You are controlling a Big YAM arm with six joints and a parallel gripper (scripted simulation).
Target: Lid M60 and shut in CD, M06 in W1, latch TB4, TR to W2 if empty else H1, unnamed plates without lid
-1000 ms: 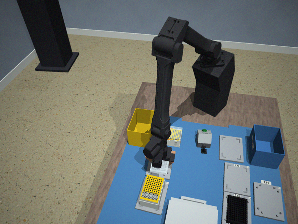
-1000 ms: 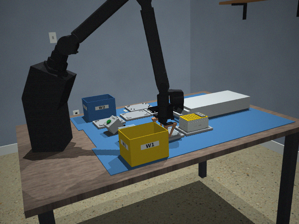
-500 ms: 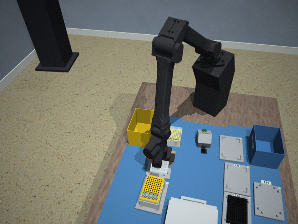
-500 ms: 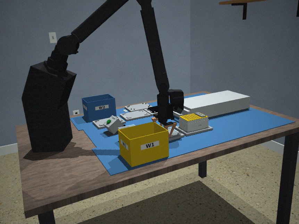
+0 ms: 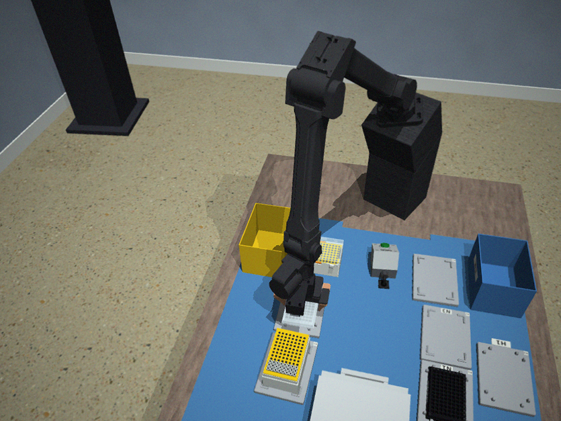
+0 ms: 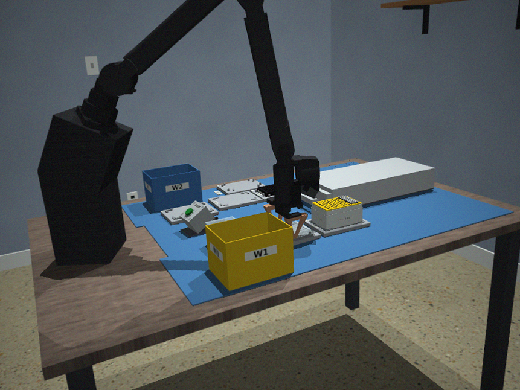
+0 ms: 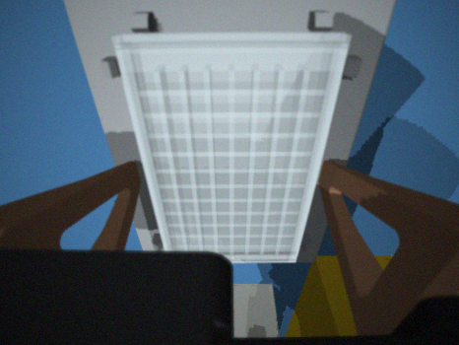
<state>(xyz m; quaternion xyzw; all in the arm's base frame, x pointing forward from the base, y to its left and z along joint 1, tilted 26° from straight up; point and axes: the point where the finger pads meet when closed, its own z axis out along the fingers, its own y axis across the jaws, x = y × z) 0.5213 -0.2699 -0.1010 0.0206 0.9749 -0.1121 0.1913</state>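
My gripper is now right at the clear assay plate M06. From my hand the other things lie so: nest N2: 18 cm ahead, 2 cm to the right, 2 cm below; tip rack TR: 17 cm ahead, 3 cm to the right, 3 cm above; nest N4: 2 cm below.
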